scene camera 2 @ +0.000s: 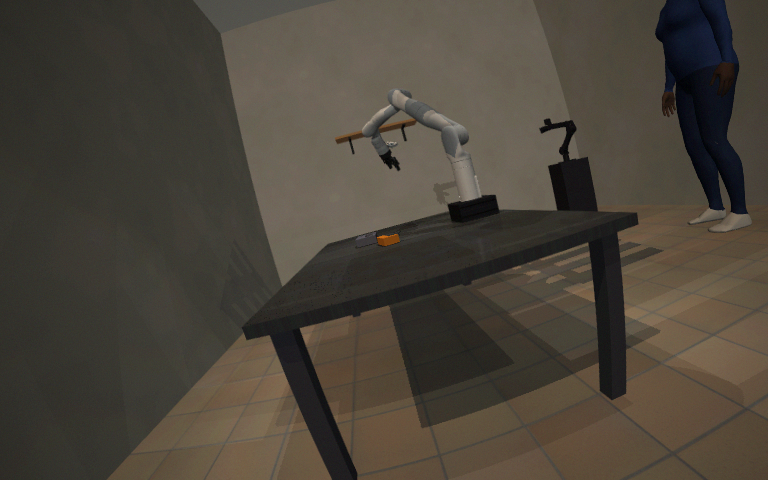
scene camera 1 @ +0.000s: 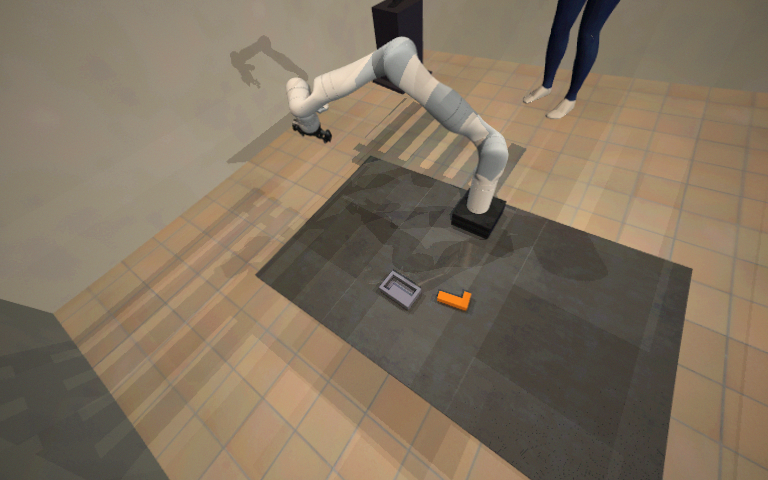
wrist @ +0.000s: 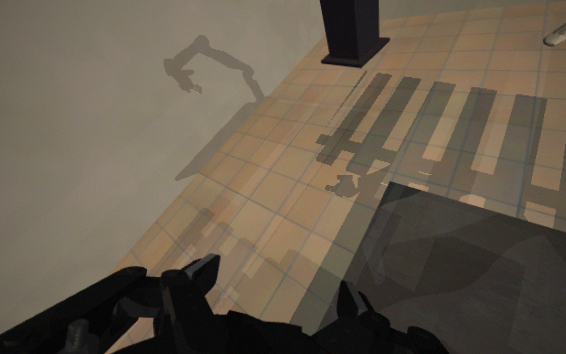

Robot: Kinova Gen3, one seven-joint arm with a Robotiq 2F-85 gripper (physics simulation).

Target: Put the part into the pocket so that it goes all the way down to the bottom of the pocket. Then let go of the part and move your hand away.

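Where they show: gripper, fingertip midpoint: (scene camera 2: 395, 169) (scene camera 1: 314, 137) (wrist: 277, 281); arm's base, origin of the base link: (scene camera 2: 470, 199) (scene camera 1: 477, 205).
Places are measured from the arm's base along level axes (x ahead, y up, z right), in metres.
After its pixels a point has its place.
The orange L-shaped part (scene camera 1: 453, 300) @(x 0.392, y -0.049, z -0.178 m) (scene camera 2: 388, 240) @(x 0.366, y -0.062, z -0.224 m) lies flat on the dark table. The grey block with the pocket (scene camera 1: 408, 300) @(x 0.505, y -0.044, z -0.058 m) (scene camera 2: 365, 239) @(x 0.483, y -0.052, z -0.068 m) lies beside it, apart from it, on the left in both scene views. An L-shaped recess shows in its top in scene camera 1. My gripper (scene camera 1: 311, 133) @(x 0.324, y 0.271, z 0.612 m) (scene camera 2: 390, 165) @(x 0.324, y 0.271, z 0.612 m) (wrist: 277, 281) @(x 0.324, y 0.271, z 0.612 m) is open and empty. It hangs high in the air, beyond the table's edge in scene camera 1, well away from part and block. Neither part nor block shows in the wrist view.
The arm's black base (scene camera 1: 478, 217) @(x 0.052, y -0.001, z -0.039 m) (scene camera 2: 473, 208) @(x 0.013, y -0.033, z -0.098 m) stands on the table (scene camera 1: 566, 339) @(x 0.241, y -0.079, z -0.522 m) (scene camera 2: 453, 249) @(x 0.161, y -0.079, z -0.587 m). A black pedestal (scene camera 1: 398, 42) (scene camera 2: 573, 183) (wrist: 350, 32) stands on the floor behind. A person (scene camera 1: 589, 45) (scene camera 2: 702, 101) stands at the right. A wooden shelf (scene camera 2: 345, 137) is on the wall.
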